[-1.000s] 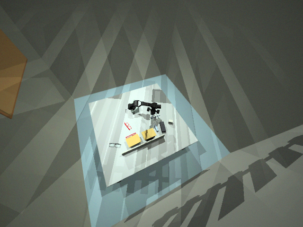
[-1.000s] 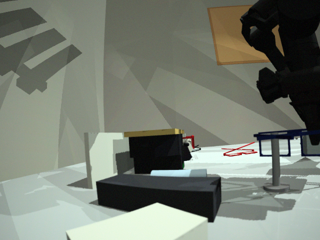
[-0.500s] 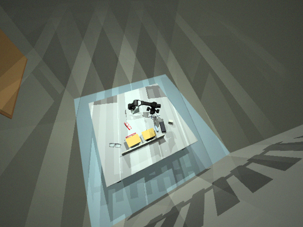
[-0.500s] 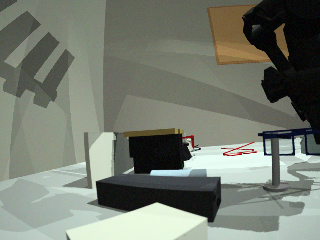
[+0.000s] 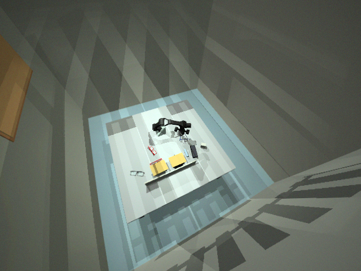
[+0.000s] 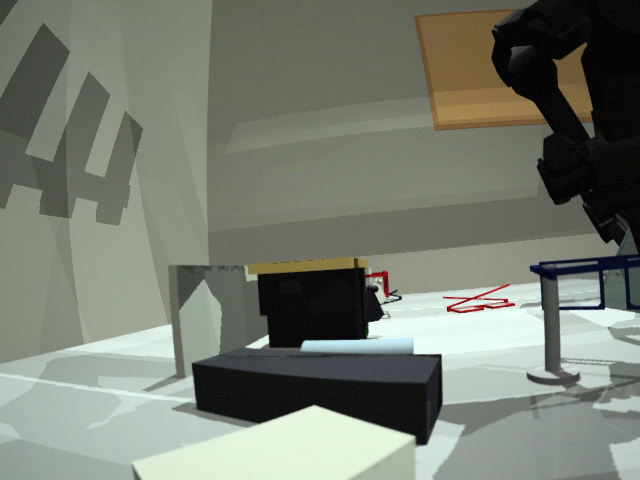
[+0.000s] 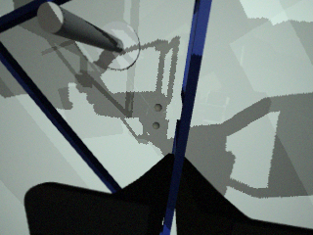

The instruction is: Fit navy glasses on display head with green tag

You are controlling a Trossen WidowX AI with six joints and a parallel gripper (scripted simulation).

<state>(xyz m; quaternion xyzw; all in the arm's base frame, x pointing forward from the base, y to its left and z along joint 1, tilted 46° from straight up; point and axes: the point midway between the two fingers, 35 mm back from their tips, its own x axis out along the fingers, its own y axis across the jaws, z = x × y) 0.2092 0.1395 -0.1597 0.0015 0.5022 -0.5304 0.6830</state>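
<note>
My gripper tip is 9 cm short of the grey stand post, 1 cm to the left of it and 4 cm above it. The rest, counted from my gripper tip: light blue cylinder 24 cm ahead, 8 cm to the right, 4 cm below; then dark block 27 cm ahead, 1 cm to the left, 4 cm below; then cream box 27 cm ahead, 16 cm to the left, 3 cm below.
</note>
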